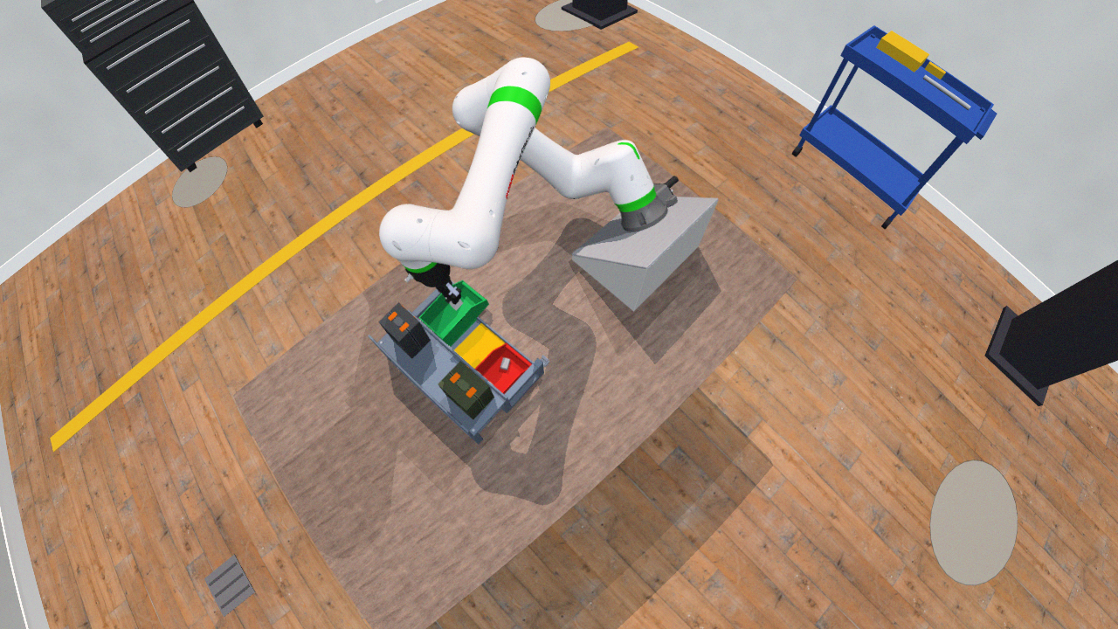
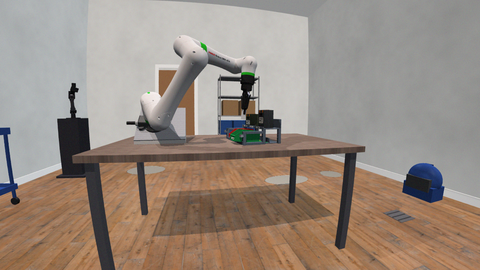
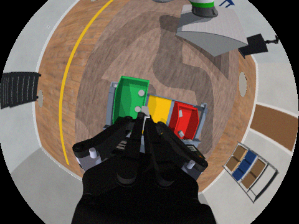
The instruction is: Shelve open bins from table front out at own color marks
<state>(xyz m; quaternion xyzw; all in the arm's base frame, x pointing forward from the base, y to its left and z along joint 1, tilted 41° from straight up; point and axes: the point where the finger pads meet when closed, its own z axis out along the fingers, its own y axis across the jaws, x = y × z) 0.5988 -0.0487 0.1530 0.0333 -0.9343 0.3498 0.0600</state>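
My hand is 50 mm to the left of the green bin and 140 mm above it. The rest, counted from my hand: red bin: 30 mm ahead, 180 mm to the left, 150 mm below.
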